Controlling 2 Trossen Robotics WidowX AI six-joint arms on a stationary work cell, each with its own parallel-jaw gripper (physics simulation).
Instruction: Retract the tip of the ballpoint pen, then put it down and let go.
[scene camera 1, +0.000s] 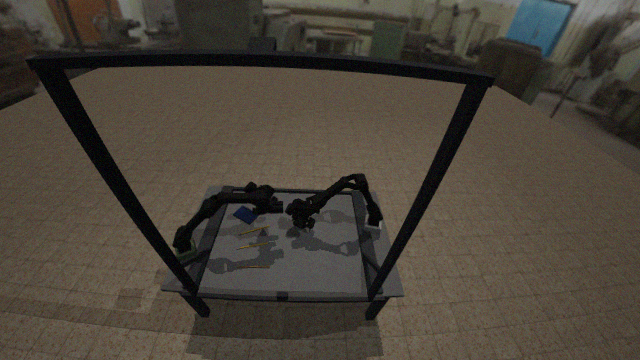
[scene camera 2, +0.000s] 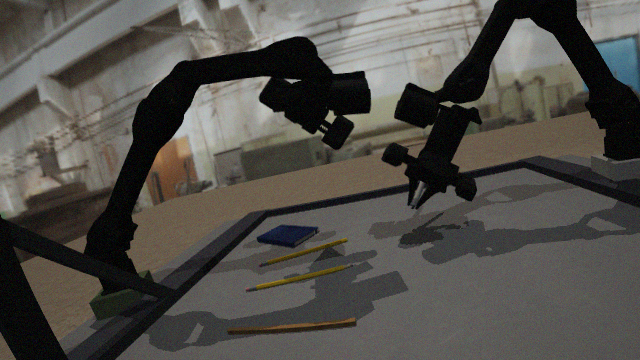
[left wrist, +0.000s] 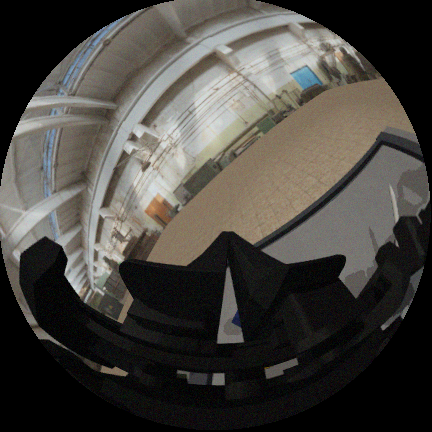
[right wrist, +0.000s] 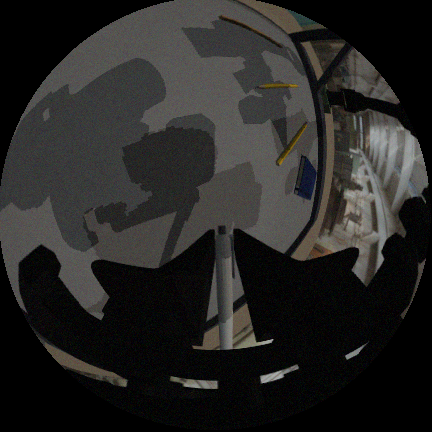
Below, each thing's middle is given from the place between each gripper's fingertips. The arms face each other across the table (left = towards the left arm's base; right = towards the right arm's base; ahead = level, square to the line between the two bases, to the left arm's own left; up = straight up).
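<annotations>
The blue notebook (scene camera 2: 284, 235) is 30 mm ahead of my left hand, 120 mm to the left of it and 260 mm below it. From that same left hand, the pencil (scene camera 2: 349, 322) is 340 mm behind, 80 mm to the left and 260 mm below, and you'd find the green object (scene camera 2: 110, 305) 190 mm behind, 440 mm to the left and 250 mm below. Of the things named here, going by their middles, it's the green object that is farthest from my left hand.
From my right hand, the blue notebook is 29 cm to the left, 12 cm ahead and 4 cm below. The pencil is 24 cm to the left of my right hand, 24 cm behind it and 4 cm below it, and the green object is 61 cm to the left of that hand, 10 cm behind it and 2 cm below it. By its middle, the pencil is nearer to my right hand than to my left hand.
</annotations>
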